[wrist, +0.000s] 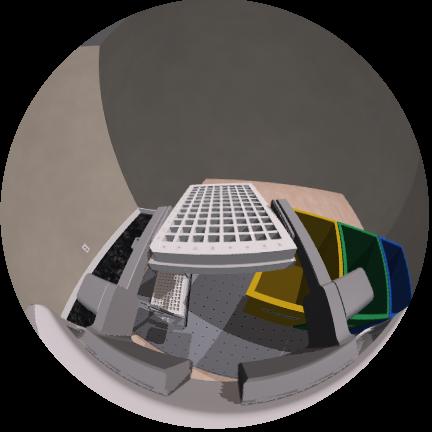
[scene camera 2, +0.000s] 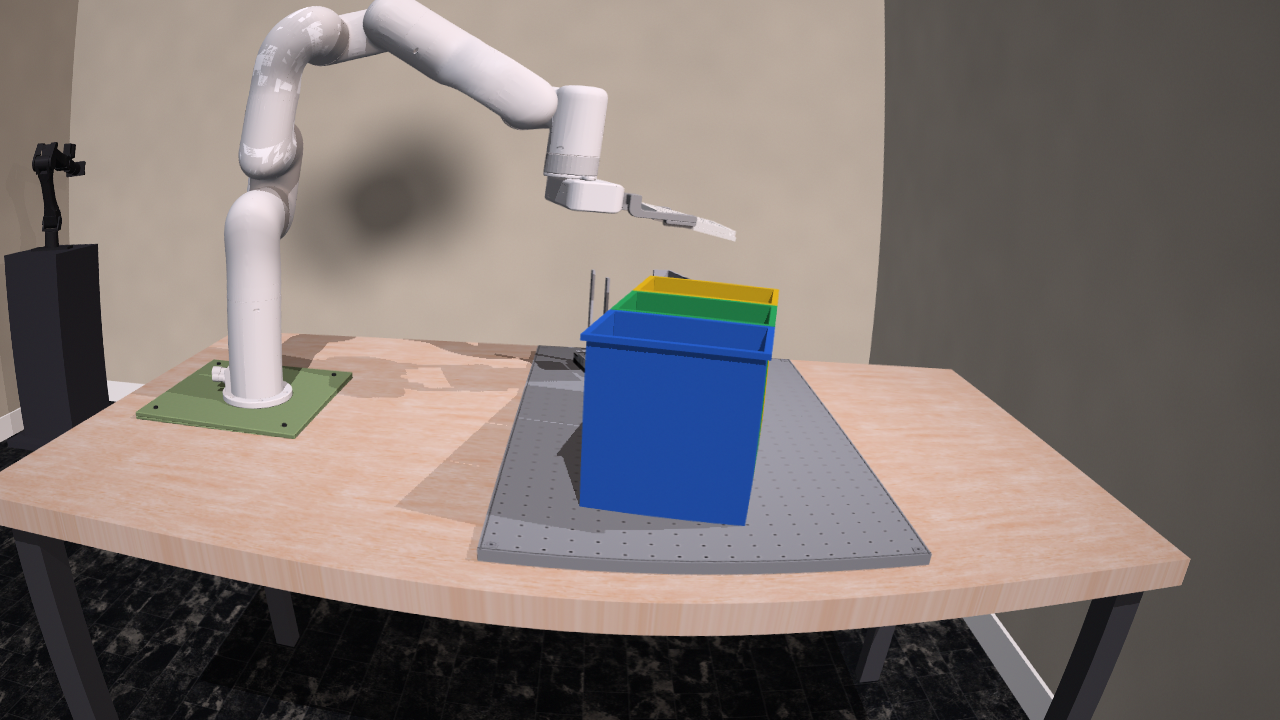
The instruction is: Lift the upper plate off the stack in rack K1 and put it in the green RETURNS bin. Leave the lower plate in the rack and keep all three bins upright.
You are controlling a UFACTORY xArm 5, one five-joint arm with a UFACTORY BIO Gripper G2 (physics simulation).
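Frame: origin at the arm's base, x ahead, y left, z up, level; metres.
Seen in the pictures: hand, tool point: [wrist: 220, 227] [scene camera 2: 667, 216]; arm's base, link origin: [scene camera 2: 257, 395].
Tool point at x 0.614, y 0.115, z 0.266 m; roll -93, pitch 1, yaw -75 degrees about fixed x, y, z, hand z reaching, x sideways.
Observation:
Offsets run from my tool point to a thing's middle. "*": to the spot under its first point. Level surfaces: height alone.
My gripper [scene camera 2: 687, 220] [wrist: 221, 212] is shut on a white gridded plate {dx +0.027, dy +0.008, dz -0.005 m} [scene camera 2: 717, 231] [wrist: 222, 220], with one finger along each long side. The plate is raised above the height of the bin rims and tilts slightly down toward its far end in the scene view. The lower plate {dx -0.021, dy +0.150, dz -0.236 m} [wrist: 169, 295] sits in rack K1 {* dx -0.098, dy +0.167, dz -0.159 m} [scene camera 2: 590, 300], below and left of the held plate in the wrist view. The green bin {dx +0.020, dy -0.239, dz -0.173 m} [scene camera 2: 702, 310] [wrist: 371, 270] stands upright between the yellow bin {dx +0.051, dy -0.111, dz -0.173 m} [scene camera 2: 711, 291] [wrist: 272, 314] and the blue bin {dx -0.011, dy -0.368, dz -0.173 m} [scene camera 2: 671, 429] [wrist: 398, 280], which are also upright. No bin's floor shows clearly.
The bins stand in a row on the grey perforated board {dz -0.263 m} [scene camera 2: 823, 501] [wrist: 225, 310], on the wooden table {dz -0.276 m} [scene camera 2: 966, 447]. The yellow bin is nearest the rack, and its rim lies right of the held plate in the wrist view. Thin rack posts rise behind the bins in the scene view.

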